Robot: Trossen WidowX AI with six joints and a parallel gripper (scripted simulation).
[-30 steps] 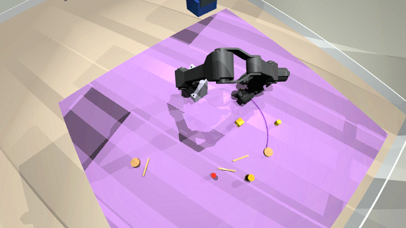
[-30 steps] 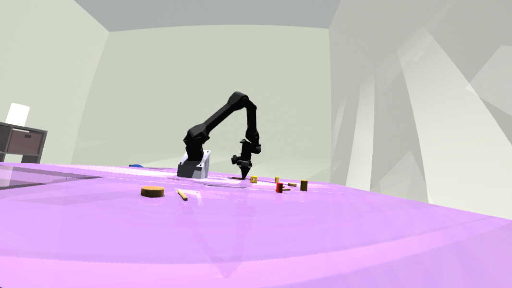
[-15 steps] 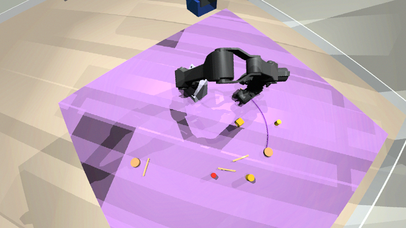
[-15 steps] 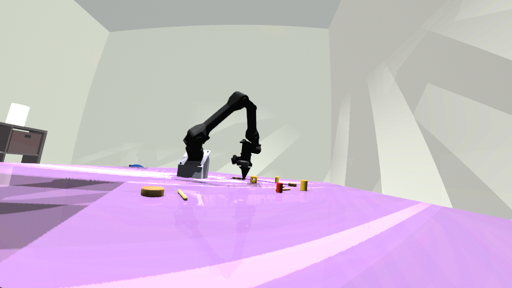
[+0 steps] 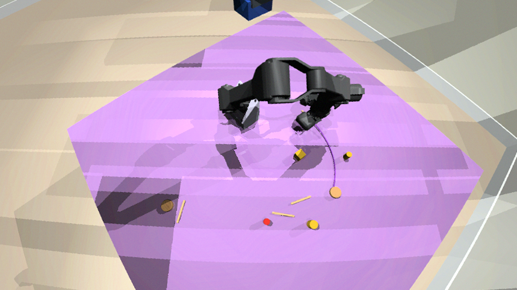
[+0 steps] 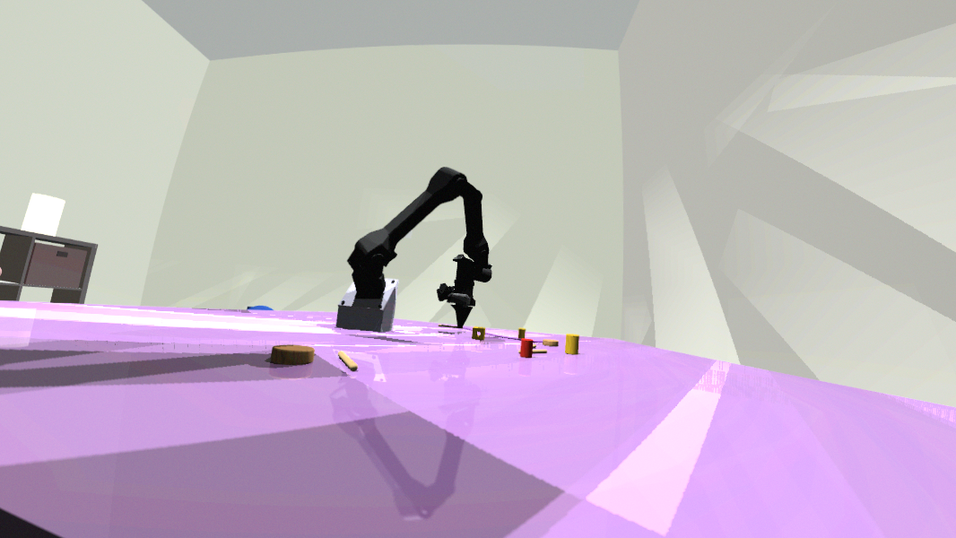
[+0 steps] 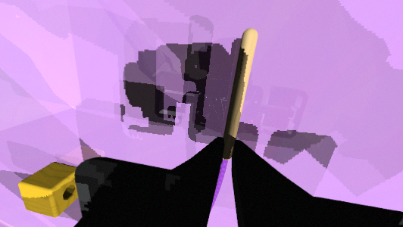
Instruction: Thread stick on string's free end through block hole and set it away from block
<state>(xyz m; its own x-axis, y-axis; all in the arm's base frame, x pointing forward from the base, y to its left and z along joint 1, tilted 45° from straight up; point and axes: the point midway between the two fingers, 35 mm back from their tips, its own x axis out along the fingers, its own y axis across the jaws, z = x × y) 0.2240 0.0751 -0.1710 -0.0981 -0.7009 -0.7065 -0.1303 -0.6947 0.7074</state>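
Right now the yellow wooden block is 150 mm to the right of my gripper tip and 50 mm ahead of it. Also, from my gripper tip: thin stick: 10 mm behind; then red piece: 410 mm to the right, 120 mm ahead.
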